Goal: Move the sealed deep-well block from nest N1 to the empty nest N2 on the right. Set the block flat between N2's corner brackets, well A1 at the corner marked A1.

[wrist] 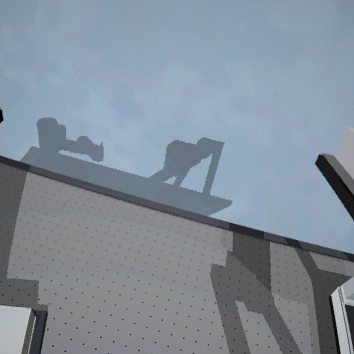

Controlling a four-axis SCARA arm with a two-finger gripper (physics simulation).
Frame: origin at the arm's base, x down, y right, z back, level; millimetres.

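Seen in the pictures: gripper, fingertip midpoint: [165,115].
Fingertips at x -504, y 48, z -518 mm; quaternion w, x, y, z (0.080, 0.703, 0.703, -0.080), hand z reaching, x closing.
A point is followed by its place in that frame.
My gripper [165,115] @(z -518, x -504, y 48 mm) is open, its dark fingertips far apart at the left and right edges of the wrist view, with nothing between them. The sealed deep-well block, nest N1 and nest N2 cannot be made out in this view. A pale box-like thing [15,329] @(z -546, x -67, y -167 mm) with a dark side is cut off by the bottom left corner. I cannot tell what it is.
The grey perforated bench top [125,250] @(z -830, x -13, y -69 mm) fills the lower part, crossed by shadows. Its dark edge runs down from left to right, with the pale blue floor [150,65] beyond. A white upright frame part [341,320] @(z -763, x -48, y 450 mm) stands at the lower right.
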